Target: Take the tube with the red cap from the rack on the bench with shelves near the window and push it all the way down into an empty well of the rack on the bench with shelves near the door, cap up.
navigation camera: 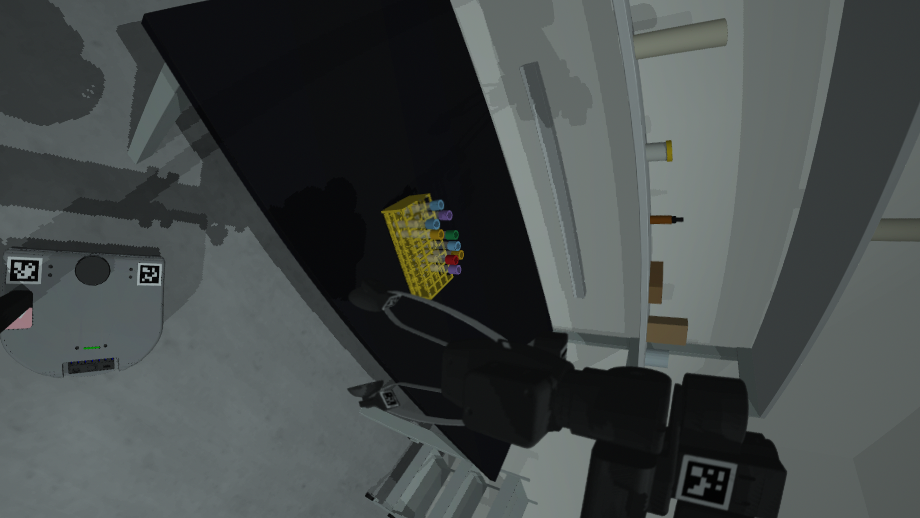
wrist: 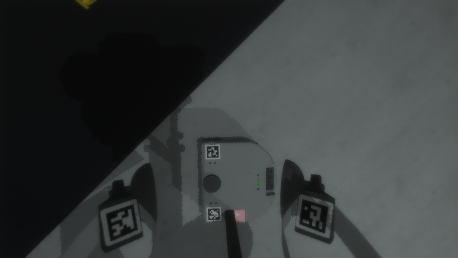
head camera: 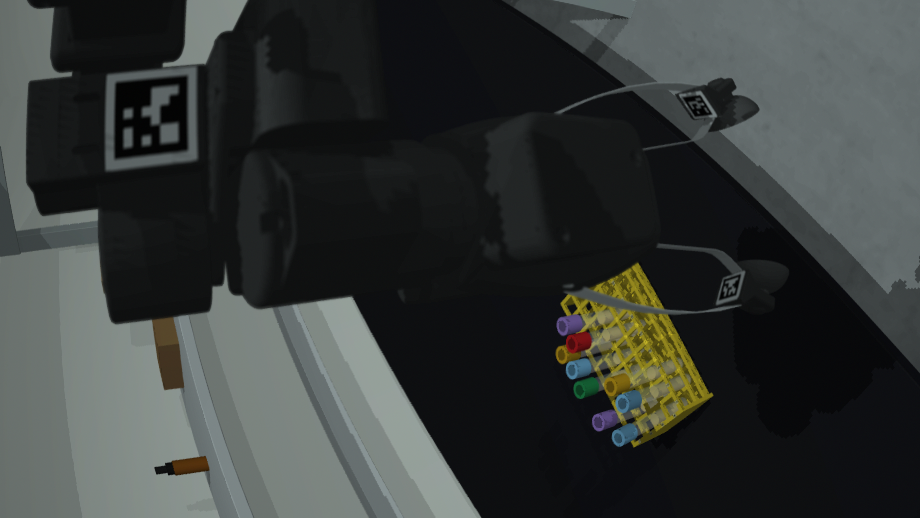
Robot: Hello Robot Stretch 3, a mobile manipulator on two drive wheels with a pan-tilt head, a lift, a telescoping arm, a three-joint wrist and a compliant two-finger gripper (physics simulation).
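Pixels of known places: gripper, fingertip midpoint: (navigation camera: 355,340) (head camera: 760,193); robot's base, link origin: (navigation camera: 93,268).
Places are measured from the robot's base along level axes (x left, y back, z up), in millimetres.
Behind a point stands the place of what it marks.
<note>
A yellow wire rack (head camera: 687,410) {x -450, y -172, z 804 mm} (navigation camera: 405,203) {x -473, y -186, z 799 mm} stands on a black bench top (head camera: 515,450) {x -839, y -275, z 763 mm} (navigation camera: 309,115) {x -261, y -301, z 763 mm} (wrist: 30,100). It holds several capped tubes. The tube with the red cap (head camera: 578,341) {x -529, y -79, z 880 mm} (navigation camera: 451,259) {x -529, y -82, z 878 mm} stands cap up near one end, beside a purple-capped one. In the wrist view a bit of yellow (wrist: 86,3) shows at the top edge. My gripper (head camera: 753,193) {x -237, y 21, z 961 mm} (navigation camera: 365,344) {x -237, y 21, z 961 mm} (wrist: 218,181) {x -237, y 21, z 961 mm} is open and empty, above the bench's front edge, to the side of the rack's red-cap end. In the head view one finger and the gripper body overlap part of the rack. A second rack does not show.
A shelf (head camera: 212,424) {x -839, y -142, z 1211 mm} (navigation camera: 634,160) behind the bench carries brown boxes (head camera: 168,366) {x -1083, y -78, z 1244 mm} (navigation camera: 667,330) {x -1203, y 103, z 1288 mm}, an orange marker (head camera: 189,465) {x -983, y -226, z 1252 mm} (navigation camera: 660,219) {x -983, y -229, z 1249 mm} and a yellow-lidded jar (navigation camera: 657,151) {x -800, y -357, z 1246 mm}. My base (navigation camera: 96,308) {x -10, y 91, z 160 mm} (wrist: 240,165) is on the floor in front. A pale stepped frame (navigation camera: 412,472) {x -1260, y 1063, z 175 mm} stands by the bench's end.
</note>
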